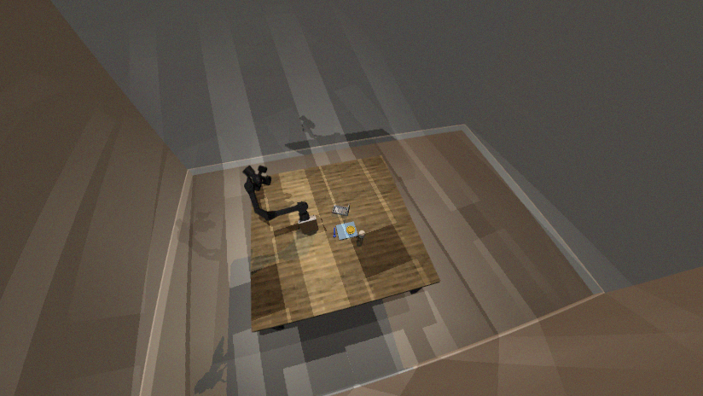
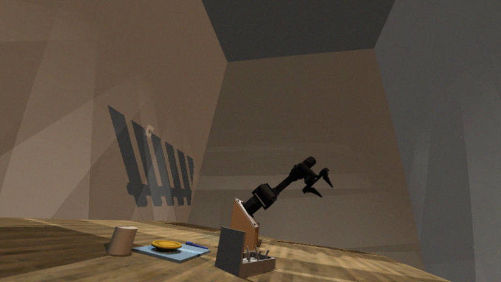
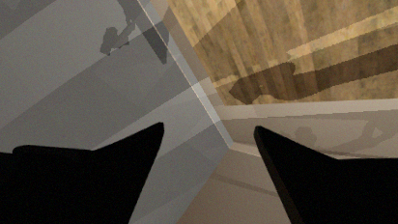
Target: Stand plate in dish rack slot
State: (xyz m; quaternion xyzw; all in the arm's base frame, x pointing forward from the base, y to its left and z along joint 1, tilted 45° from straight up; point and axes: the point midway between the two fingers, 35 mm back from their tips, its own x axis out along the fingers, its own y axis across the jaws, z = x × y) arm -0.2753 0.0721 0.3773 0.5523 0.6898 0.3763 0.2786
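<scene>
Now: the yellow plate 650 mm ahead of my gripper tip, 410 mm to the right of it and 260 mm below it. The rest, counted from my gripper tip: blue pen: 520 mm ahead, 420 mm to the right, 280 mm below; dish rack: 590 mm ahead, 260 mm below, 220 mm to the right; light blue mat: 620 mm ahead, 410 mm to the right, 280 mm below.
</scene>
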